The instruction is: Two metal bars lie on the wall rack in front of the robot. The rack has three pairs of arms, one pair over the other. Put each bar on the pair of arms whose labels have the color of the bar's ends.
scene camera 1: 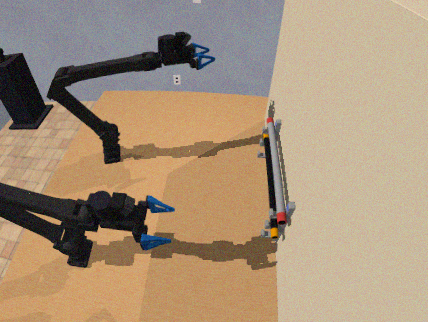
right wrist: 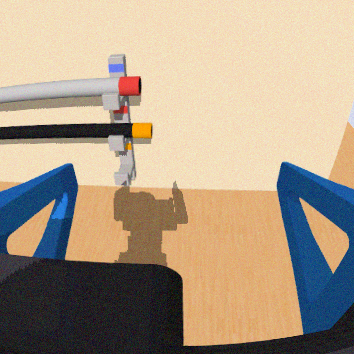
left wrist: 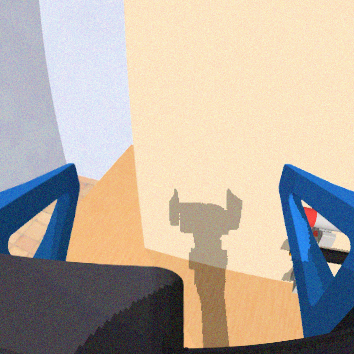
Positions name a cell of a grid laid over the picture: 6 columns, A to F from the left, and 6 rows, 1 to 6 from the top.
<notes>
I see my left gripper (left wrist: D3), my right gripper (scene camera 1: C5), a grey bar (scene camera 1: D4), a beige wall (scene camera 1: E2) and a rack arm (right wrist: C3).
My right gripper shows as well in the right wrist view (right wrist: C3). The beige wall shows as well in the right wrist view (right wrist: D2) and in the left wrist view (left wrist: D2).
</notes>
